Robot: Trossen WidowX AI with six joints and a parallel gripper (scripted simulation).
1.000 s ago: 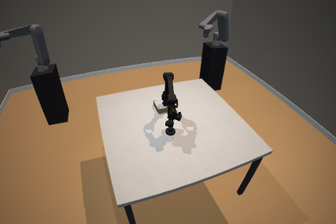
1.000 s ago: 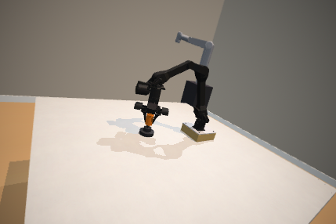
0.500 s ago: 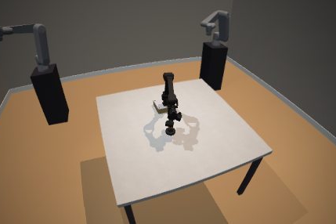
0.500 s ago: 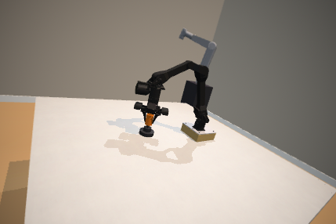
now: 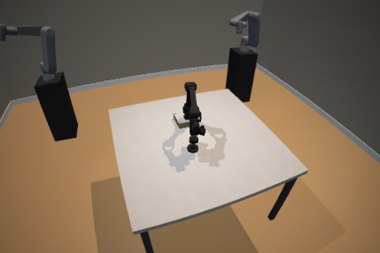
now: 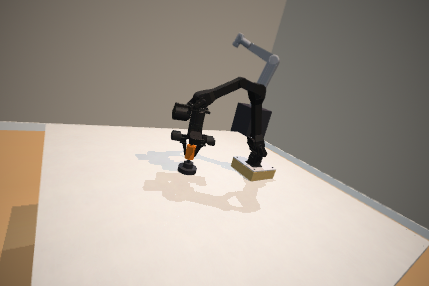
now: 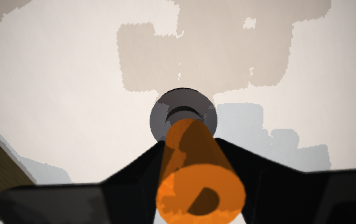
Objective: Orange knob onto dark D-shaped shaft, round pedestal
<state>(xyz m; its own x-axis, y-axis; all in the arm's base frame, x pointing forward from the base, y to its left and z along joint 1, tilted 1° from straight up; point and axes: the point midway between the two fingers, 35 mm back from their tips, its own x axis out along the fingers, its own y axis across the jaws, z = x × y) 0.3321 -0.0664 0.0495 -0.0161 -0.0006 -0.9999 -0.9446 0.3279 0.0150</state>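
Right now my gripper tip is 2 cm below the orange knob. Round my gripper tip: dark shaft: 4 cm below.
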